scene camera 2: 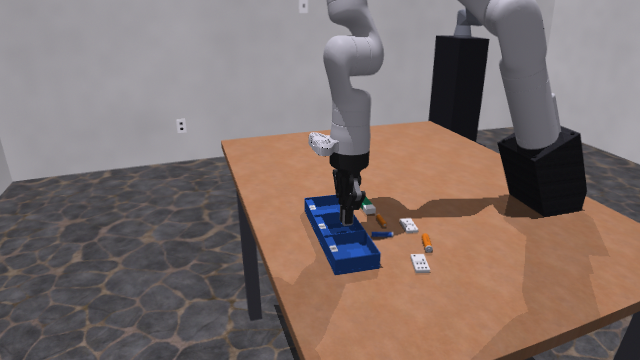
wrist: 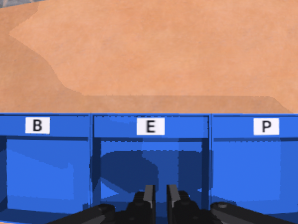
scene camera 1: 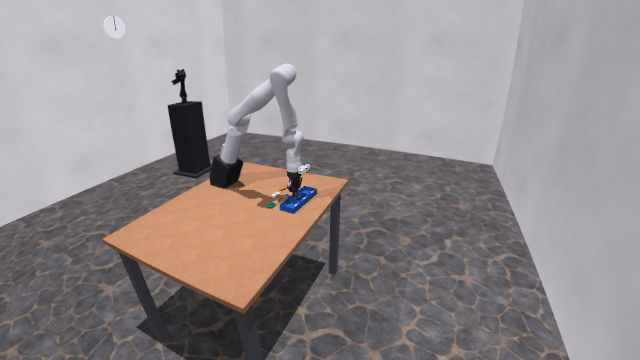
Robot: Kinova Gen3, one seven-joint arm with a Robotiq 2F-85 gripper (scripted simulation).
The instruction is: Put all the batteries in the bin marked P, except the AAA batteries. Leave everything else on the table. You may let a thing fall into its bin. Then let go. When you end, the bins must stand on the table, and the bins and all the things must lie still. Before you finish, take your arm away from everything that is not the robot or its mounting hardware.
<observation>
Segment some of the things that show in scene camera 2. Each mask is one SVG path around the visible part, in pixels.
My gripper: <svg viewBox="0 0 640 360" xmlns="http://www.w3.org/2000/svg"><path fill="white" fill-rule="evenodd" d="M370 150L361 155L343 155L334 152L329 157L330 165L335 168L332 173L336 197L339 198L338 202L341 204L339 220L343 226L353 224L354 210L359 210L365 199L365 191L360 191L360 172L369 165Z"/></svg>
A blue bin tray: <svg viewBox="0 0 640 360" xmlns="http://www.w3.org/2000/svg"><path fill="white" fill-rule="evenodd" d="M304 198L304 211L334 275L380 268L381 253L354 215L353 225L343 226L339 220L341 204L339 204L339 198L336 195Z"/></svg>
</observation>
